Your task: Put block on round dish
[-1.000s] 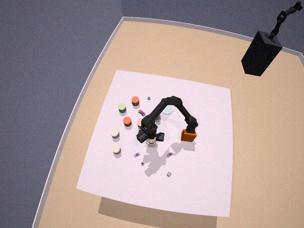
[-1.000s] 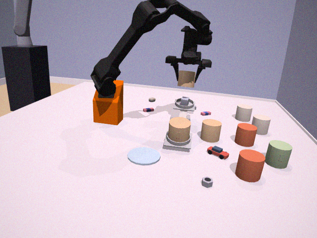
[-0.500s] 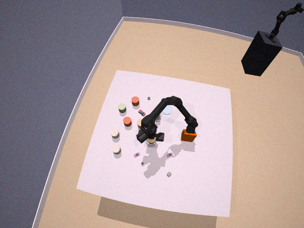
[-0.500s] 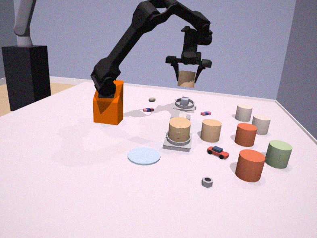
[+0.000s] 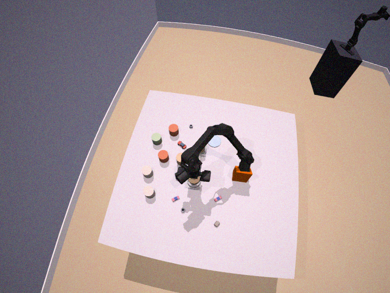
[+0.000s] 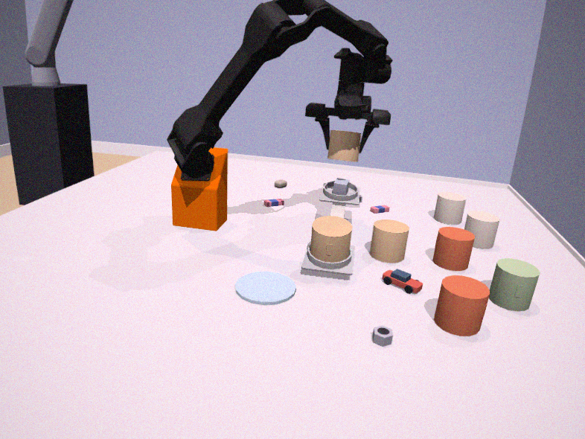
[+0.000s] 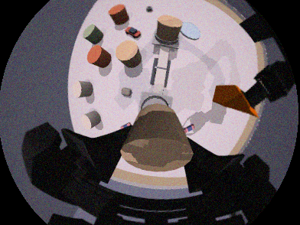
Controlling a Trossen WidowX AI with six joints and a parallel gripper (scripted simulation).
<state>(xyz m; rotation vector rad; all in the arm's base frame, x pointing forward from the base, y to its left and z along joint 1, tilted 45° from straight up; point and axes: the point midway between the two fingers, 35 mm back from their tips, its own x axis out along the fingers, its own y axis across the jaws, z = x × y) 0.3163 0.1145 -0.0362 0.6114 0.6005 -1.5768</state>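
My gripper tip is 80 mm above the grey block and 10 mm to the left of it. The rest, counted from my gripper tip: pale blue round dish 360 mm to the right, 170 mm below, 110 mm behind; toy car 300 mm to the right, 160 mm below, 120 mm ahead; balance 140 mm to the right, 130 mm below.
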